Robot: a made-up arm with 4 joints.
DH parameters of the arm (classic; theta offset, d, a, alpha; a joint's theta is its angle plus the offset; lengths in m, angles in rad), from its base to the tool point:
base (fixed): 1.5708 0.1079 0 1.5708
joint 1: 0 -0.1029 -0.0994 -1.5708
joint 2: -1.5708 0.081 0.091 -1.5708
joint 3: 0 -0.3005 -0.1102 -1.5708
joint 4: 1.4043 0 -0.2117 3.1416
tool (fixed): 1.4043 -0.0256 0 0
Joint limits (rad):
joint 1: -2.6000..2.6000
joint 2: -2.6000..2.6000
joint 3: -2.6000..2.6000
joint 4: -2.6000..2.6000
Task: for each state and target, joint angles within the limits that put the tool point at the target. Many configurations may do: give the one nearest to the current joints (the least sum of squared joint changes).
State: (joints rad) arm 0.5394 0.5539 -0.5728 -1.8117
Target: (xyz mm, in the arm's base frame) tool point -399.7 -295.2 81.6
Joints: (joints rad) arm 0.1406 -0.3059 -0.1259 -1.2923
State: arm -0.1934 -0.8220 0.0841 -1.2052
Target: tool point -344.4 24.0 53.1
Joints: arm -0.2036 -1.3604 -0.3597 -0.9531
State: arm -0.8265 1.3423 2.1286 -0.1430
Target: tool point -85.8 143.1 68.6
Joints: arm -1.4127 2.0874 2.6000 0.3940
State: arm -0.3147 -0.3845 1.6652 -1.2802
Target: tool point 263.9 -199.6 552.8
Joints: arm -0.4072 0.2521 2.3273 -1.6081
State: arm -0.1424 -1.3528 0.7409 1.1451
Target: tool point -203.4 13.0 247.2
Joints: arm -0.8590 -1.9125 0.7410 0.4188
